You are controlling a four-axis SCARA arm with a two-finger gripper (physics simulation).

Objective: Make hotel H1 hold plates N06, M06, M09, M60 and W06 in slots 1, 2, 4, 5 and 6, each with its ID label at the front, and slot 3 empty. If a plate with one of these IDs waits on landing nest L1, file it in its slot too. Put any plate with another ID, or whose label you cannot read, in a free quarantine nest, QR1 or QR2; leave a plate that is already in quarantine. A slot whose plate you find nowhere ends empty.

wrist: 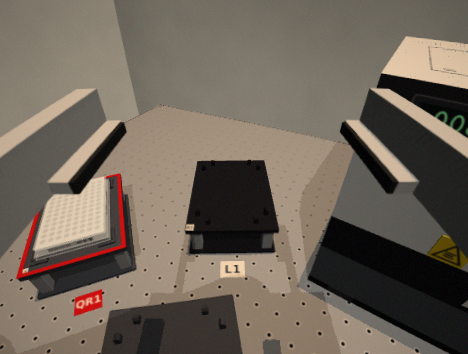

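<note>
My gripper (233, 108) is open, its two fingers wide apart at the left and right of the wrist view. Landing nest L1 (232, 197) is a black raised stand seen between and below the fingers, with no plate on it and its L1 tag on the deck in front. Quarantine nest QR1 (123, 220), with a red rim, stands at the left, partly behind the left finger. A white well plate (75, 215) lies on it; the writing on the plate's front edge is too small to read. Hotel H1 and nest QR2 do not show in this view.
A machine with a pale top (420, 62), a green display and a yellow warning sign (448, 251) stands at the right, partly behind the right finger. A dark nest (185, 325) with small corner pegs is at the bottom edge. Walls rise behind the perforated deck (160, 145).
</note>
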